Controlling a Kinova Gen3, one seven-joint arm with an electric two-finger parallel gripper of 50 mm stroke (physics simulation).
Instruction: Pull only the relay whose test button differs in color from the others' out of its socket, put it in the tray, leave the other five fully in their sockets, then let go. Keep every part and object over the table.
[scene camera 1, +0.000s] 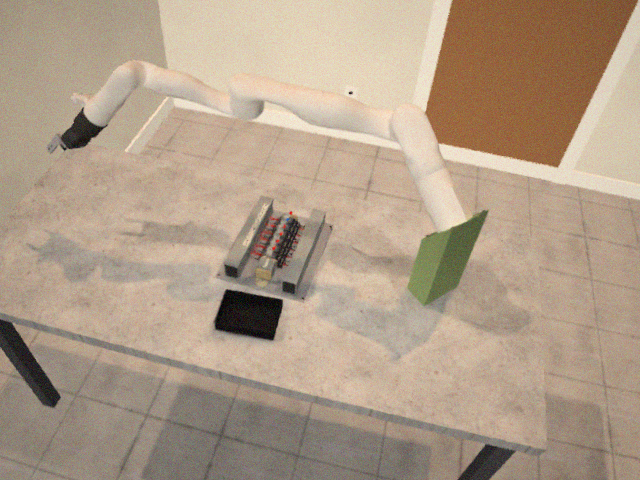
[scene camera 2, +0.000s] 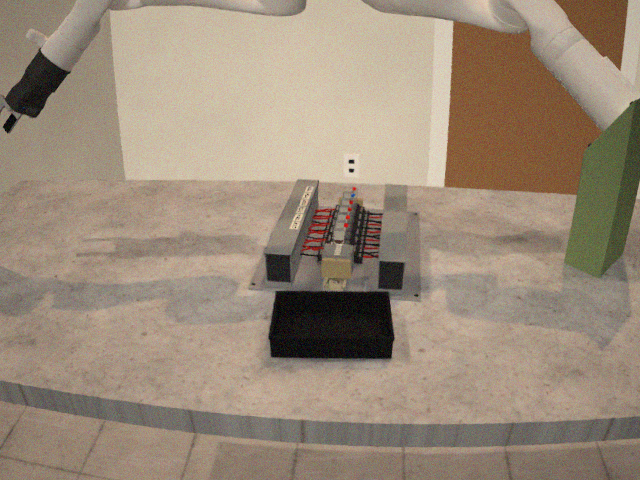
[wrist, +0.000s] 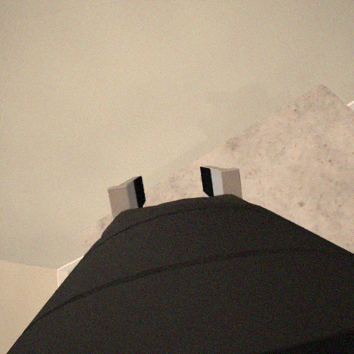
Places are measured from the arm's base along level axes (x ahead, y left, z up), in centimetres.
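Pixels of known places: gripper, between the fingertips: (scene camera 1: 55, 149); arm's base, origin of its link: (scene camera 1: 454, 225) (scene camera 2: 622, 117).
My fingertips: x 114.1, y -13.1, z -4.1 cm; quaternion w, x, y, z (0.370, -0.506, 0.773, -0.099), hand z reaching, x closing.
Ahead of a thing's pixels: the offset from my fingertips to its top centre. "*": to the spot under its first point.
The relay with the blue test button @[dx -68.3, dy -0.7, dz -16.7 cm] (scene camera 1: 287, 219) (scene camera 2: 353, 195) stands in the row of relays, second from the far end. The other buttons in the row, such as the nearest one @[dx -66.4, dy +11.4, dz -16.7 cm] (scene camera 1: 273, 248) (scene camera 2: 345, 225), are red. The relays stand in dark sockets between two rows of wires; their seating is too small to judge. The black tray @[* dx -64.3, dy +37.2, dz -22.4 cm] (scene camera 1: 245, 332) (scene camera 2: 330, 348) stands in front of the row and looks empty. My gripper (scene camera 1: 55, 144) (scene camera 2: 6, 121) (wrist: 172, 183) is open and empty, in the air at the far left, well away from relays and tray.
Grey wire ducts, a left one @[dx -58.6, dy +4.9, dz -17.4 cm] (scene camera 1: 235, 258) (scene camera 2: 276, 245) and a right one @[dx -75.7, dy +7.5, dz -17.4 cm] (scene camera 1: 305, 253) (scene camera 2: 395, 232), flank the row on a grey base plate @[* dx -78.4, dy +13.5, dz -23.4 cm] (scene camera 1: 310, 273) (scene camera 2: 412, 248). A tan end block @[dx -65.7, dy +15.7, dz -19.0 cm] (scene camera 1: 264, 272) (scene camera 2: 336, 268) stands at its near end. A tall green block (scene camera 1: 439, 268) (scene camera 2: 594, 217) stands at the right by the arm's base.
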